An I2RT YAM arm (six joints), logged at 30 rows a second.
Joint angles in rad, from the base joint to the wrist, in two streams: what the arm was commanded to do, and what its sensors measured. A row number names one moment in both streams.
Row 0, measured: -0.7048, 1.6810, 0.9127, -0.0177, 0.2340, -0.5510
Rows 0 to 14, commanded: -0.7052, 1.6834, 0.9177, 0.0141, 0.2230, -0.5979; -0.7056, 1.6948, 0.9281, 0.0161, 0.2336, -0.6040; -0.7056, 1.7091, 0.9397, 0.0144, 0.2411, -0.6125; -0.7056, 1.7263, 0.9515, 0.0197, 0.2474, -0.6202; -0.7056, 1.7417, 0.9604, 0.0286, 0.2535, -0.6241; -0.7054, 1.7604, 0.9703, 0.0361, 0.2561, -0.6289; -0.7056, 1.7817, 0.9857, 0.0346, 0.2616, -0.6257; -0.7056, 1.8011, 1.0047, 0.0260, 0.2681, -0.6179; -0.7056, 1.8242, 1.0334, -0.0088, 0.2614, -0.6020; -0.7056, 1.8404, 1.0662, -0.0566, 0.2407, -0.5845; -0.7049, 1.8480, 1.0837, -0.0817, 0.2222, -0.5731; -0.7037, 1.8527, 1.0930, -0.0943, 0.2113, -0.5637; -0.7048, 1.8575, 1.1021, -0.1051, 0.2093, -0.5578; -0.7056, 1.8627, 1.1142, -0.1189, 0.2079, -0.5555; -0.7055, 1.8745, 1.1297, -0.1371, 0.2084, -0.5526
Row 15, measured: -0.7052, 1.8576, 1.1049, -0.0658, 0.2340, -0.5705
